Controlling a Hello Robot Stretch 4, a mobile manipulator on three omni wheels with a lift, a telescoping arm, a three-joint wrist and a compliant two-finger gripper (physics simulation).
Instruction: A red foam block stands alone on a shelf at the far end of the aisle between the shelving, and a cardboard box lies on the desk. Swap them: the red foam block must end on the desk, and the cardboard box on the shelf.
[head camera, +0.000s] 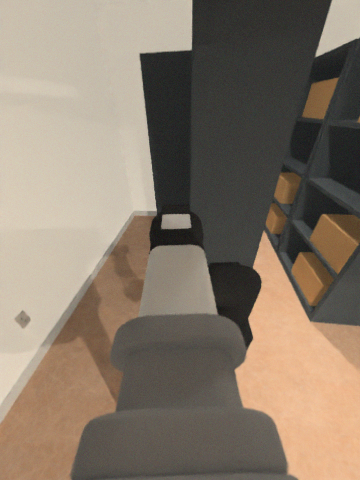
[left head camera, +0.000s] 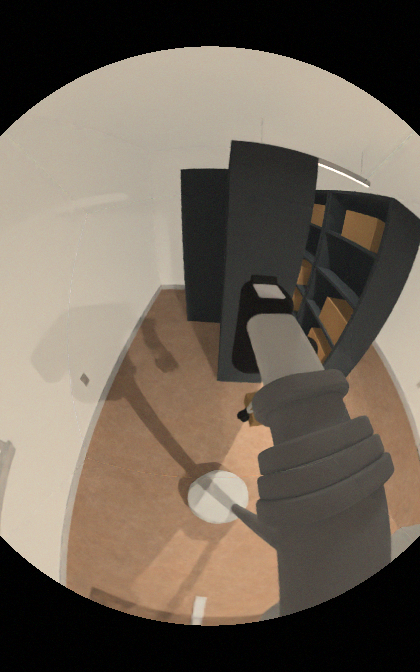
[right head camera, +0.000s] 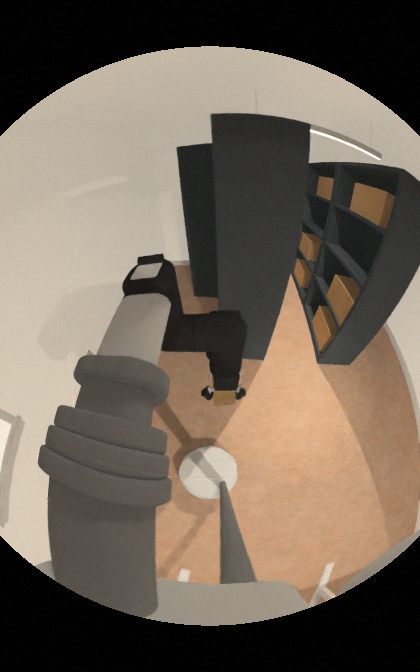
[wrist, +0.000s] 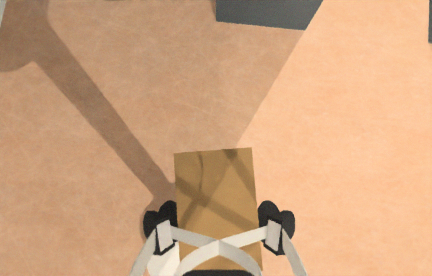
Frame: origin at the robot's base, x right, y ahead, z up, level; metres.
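Seen in the pictures: gripper, fingertip midpoint: (wrist: 218, 217).
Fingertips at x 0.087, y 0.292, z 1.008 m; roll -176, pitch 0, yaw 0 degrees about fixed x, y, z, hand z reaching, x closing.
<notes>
A point is followed by its place in that frame.
My gripper (right head camera: 224, 393) (wrist: 218, 217) @[x 0.087, y 0.292, z 1.008 m] is shut on a brown cardboard box (right head camera: 224, 398) (wrist: 215, 190) @[x 0.085, y 0.320, z 1.059 m], with one black fingertip on each side of it. The box is held above the floor. In the left head camera view, part of the box (left head camera: 255, 419) shows beside my arm, with one fingertip against it. In the head camera view the arm hides the fingers and the box. The red foam block does not show in these views, and neither does the desk top.
A tall dark shelving unit's end panel (head camera: 240, 130) @[x 0.302, y 1.067, z 1.440 m] (left head camera: 270, 220) (right head camera: 260, 220) stands ahead, with another dark panel (head camera: 170, 125) @[x -0.041, y 2.059, z 1.406 m] behind its left. An open shelving unit (head camera: 340, 305) @[x 1.264, y 0.942, z 0.230 m] (right head camera: 395, 280) with several cardboard boxes stands at the right. A floor gap runs between them. A white wall (head camera: 60, 150) @[x -0.964, y 1.799, z 1.267 m] is at the left.
</notes>
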